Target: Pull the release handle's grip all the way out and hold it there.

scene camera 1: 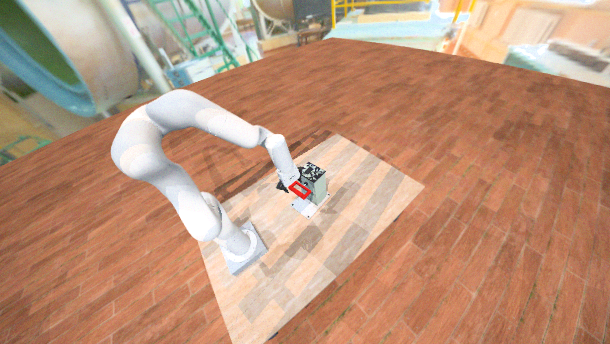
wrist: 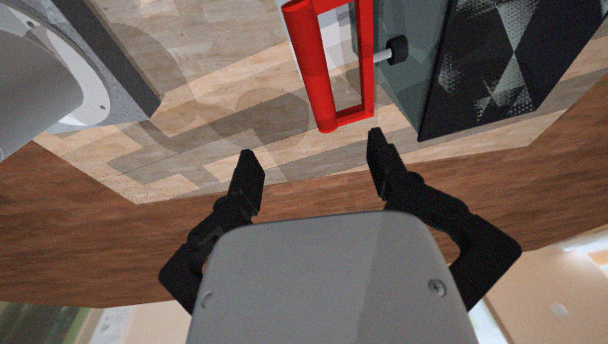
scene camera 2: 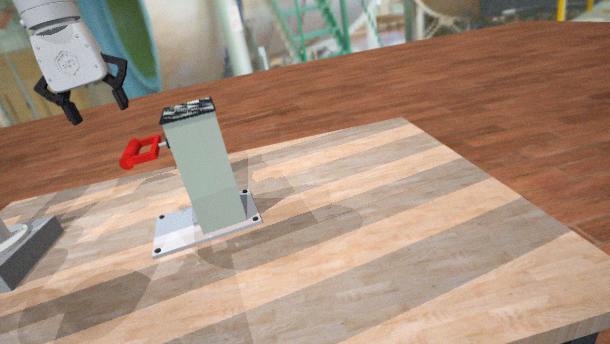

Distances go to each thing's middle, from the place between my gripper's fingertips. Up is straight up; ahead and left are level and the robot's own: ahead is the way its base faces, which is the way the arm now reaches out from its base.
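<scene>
There is the bolted base plate (scene camera 2: pixel 178 230), and from my hand I count it 29 cm below. The plate is also 11 cm ahead of my hand, as well as 4 cm to the left of it.
</scene>
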